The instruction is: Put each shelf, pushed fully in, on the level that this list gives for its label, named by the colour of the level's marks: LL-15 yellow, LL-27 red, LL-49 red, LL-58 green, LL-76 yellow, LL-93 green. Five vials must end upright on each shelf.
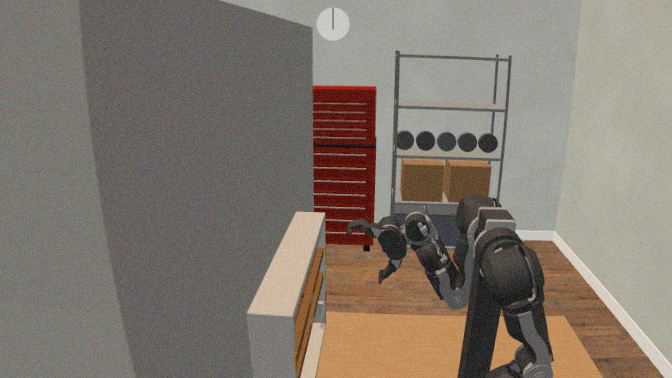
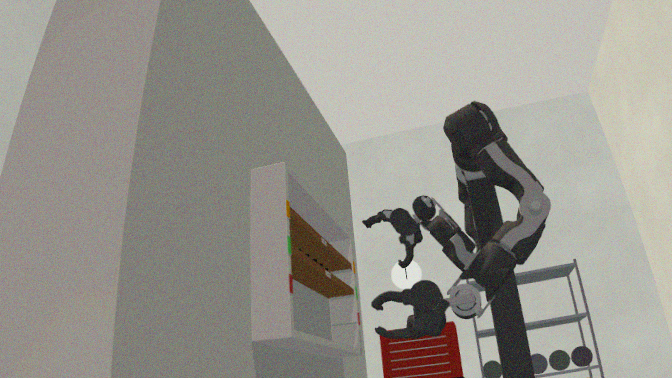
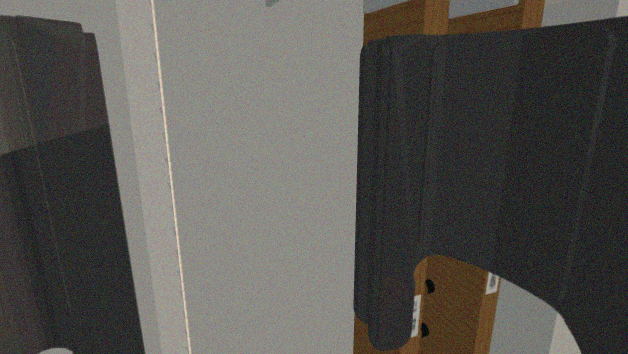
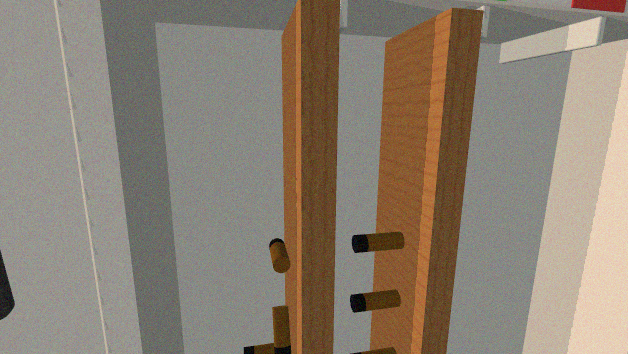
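Two wooden shelves sit in the wall cabinet. The upper shelf is at the yellow marks, the lower shelf at the green marks. Their labels are not readable. Lower-shelf vials stand upright in a row. By the upper shelf, one vial is tilted and another lies down. My left gripper is part open and empty before the cabinet's lower part. My right gripper is wide open, empty, in front of the cabinet.
The red-mark level below the lower shelf shows a white support rail. The cabinet's side panels and top board frame the shelves. A red tool chest and a grey metal rack stand far behind.
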